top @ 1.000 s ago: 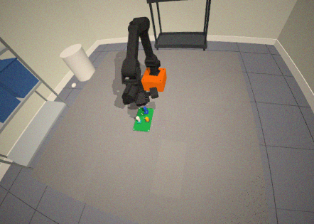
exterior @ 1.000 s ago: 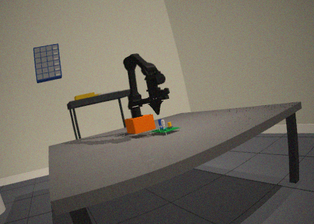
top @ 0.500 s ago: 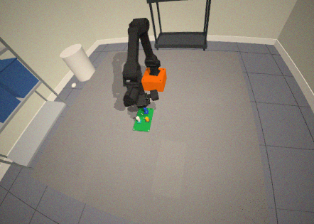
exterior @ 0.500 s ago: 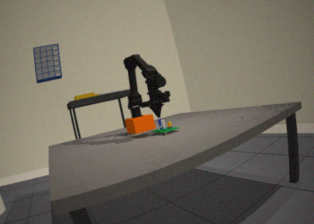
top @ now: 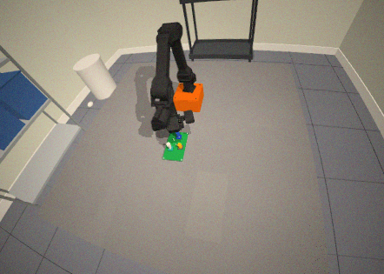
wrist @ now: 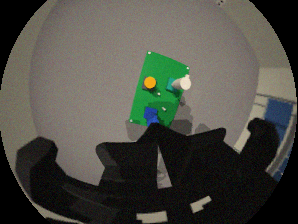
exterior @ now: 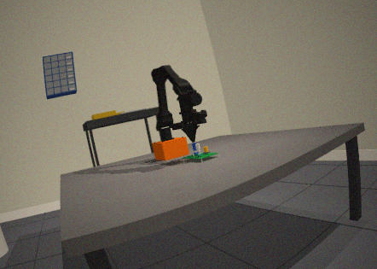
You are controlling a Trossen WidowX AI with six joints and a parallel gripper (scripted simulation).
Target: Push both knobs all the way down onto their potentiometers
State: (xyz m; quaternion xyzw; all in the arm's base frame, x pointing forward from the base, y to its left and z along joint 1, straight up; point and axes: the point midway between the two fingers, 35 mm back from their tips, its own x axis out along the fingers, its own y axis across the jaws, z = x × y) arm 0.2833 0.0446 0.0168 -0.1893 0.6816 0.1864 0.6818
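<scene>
Now: gripper tip 2 cm above the blue knob. The rest, counted from my gripper tip: white knob: 8 cm ahead, 2 cm below, 1 cm to the right.
</scene>
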